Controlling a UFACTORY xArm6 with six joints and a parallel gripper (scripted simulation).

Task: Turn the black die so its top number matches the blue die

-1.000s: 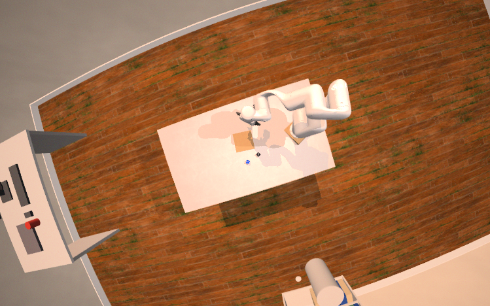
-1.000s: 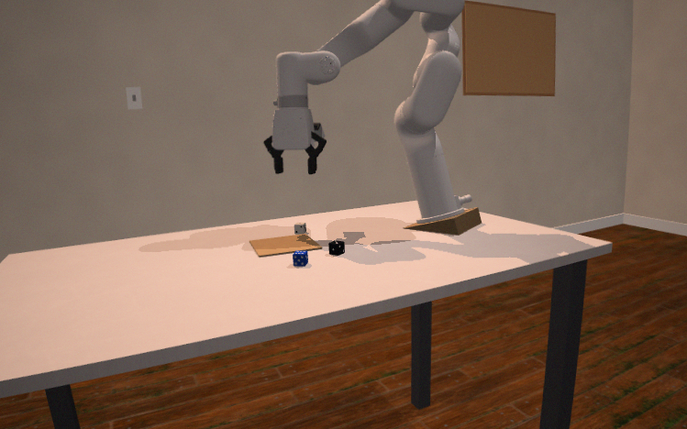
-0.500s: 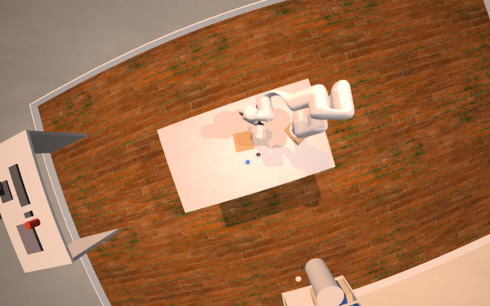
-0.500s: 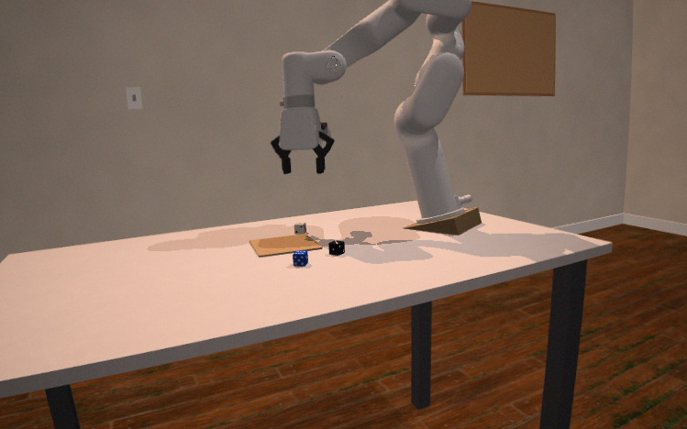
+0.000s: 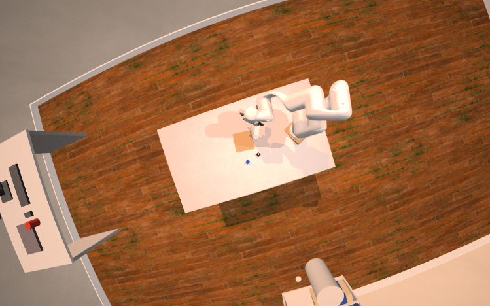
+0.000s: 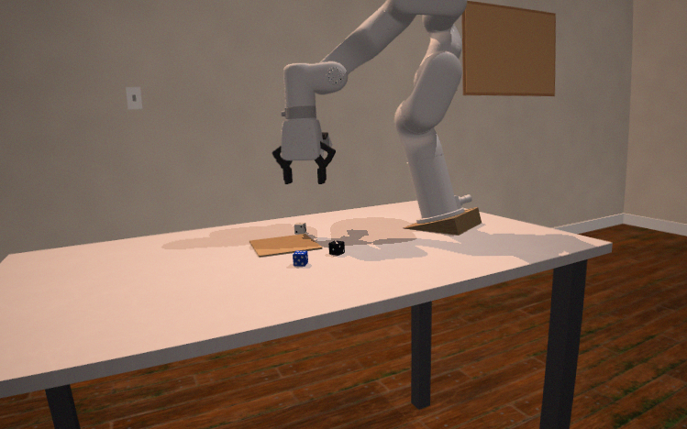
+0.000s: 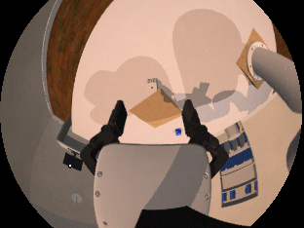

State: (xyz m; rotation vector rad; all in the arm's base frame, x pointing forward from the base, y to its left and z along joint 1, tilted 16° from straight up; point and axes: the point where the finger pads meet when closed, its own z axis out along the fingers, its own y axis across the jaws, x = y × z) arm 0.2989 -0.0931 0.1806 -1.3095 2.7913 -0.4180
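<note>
Right now my hand is 12 cm above the white die, 3 cm short of it and 2 cm to the right of it. From my hand the other things lie so: blue die (28 cm to the left, 12 cm below, 10 cm ahead); then mat (13 cm below, 12 cm to the left, 9 cm ahead); then black die (24 cm to the left, 12 cm below, 1 cm ahead).
</note>
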